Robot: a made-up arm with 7 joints.
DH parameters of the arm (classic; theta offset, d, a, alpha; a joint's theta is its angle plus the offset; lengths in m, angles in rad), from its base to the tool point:
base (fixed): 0 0 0 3.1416
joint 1: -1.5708 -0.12 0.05 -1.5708
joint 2: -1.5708 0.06 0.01 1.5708
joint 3: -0.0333 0 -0.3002 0
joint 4: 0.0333 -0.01 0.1 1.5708
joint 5: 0 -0.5 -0.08 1.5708
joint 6: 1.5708 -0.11 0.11 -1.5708
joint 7: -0.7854 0 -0.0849 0
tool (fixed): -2.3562 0.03 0 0
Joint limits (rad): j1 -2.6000..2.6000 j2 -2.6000..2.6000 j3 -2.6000..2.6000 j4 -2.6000..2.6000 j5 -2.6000..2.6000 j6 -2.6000..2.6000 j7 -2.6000..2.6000
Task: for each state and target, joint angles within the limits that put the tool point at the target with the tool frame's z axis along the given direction. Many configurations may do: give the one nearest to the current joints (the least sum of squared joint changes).
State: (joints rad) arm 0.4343 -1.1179 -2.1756 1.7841 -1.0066 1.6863 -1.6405
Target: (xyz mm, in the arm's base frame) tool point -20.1 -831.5 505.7 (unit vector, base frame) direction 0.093 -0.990 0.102
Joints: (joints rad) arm 0.9682 -1.7449 -2.1847 1.6603 -1.1980 1.5531 -1.6143
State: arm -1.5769 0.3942 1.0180 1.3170 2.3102 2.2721 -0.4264
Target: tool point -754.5 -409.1 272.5 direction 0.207 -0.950 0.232
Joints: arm -0.9090 -0.4990 1.2885 1.4756 2.0228 2.5924 -0.5422
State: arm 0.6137 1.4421 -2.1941 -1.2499 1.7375 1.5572 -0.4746
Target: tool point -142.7 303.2 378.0 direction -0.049 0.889 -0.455
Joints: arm 0.8422 1.9839 -2.3372 -0.9341 2.1444 2.4367 -0.6711
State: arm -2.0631 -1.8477 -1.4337 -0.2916 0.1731 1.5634 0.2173
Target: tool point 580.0 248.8 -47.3 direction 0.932 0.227 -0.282
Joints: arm -1.5704 -1.0999 -1.9218 0.2824 -0.5303 1.2248 0.8658
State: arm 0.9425 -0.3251 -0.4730 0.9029 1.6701 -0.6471 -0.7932
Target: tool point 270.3 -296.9 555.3 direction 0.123 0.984 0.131
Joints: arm 0.8187 0.0822 0.0410 0.1393 1.3405 -0.6585 -1.2463
